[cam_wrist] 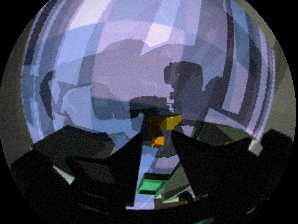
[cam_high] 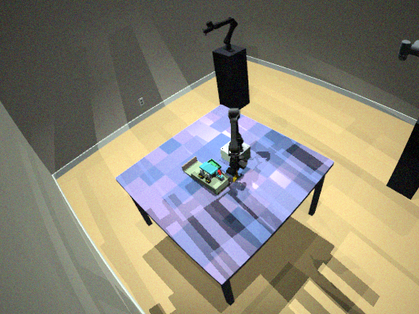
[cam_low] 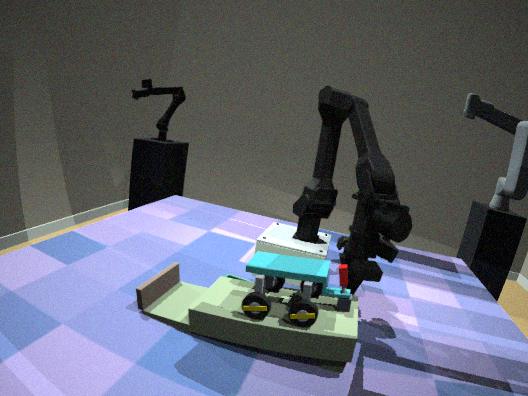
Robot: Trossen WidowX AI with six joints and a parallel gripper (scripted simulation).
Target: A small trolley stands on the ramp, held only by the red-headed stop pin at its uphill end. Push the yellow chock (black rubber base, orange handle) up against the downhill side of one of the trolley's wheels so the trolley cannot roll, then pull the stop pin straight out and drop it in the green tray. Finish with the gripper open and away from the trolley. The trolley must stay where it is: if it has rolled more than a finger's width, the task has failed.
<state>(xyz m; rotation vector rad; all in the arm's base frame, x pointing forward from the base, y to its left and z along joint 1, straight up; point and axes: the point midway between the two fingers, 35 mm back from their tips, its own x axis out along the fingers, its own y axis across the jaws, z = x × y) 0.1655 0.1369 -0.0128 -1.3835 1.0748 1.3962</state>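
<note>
Now: gripper tip 20 mm short of the yellow chock and 30 mm above it. Also, from my gripper tip: trolley: 160 mm ahead, 110 mm to the right, 60 mm above; pale green ramp: 160 mm ahead, 120 mm to the right, 10 mm below; red-headed stop pin: 140 mm ahead, 20 mm to the right, 70 mm above.
</note>
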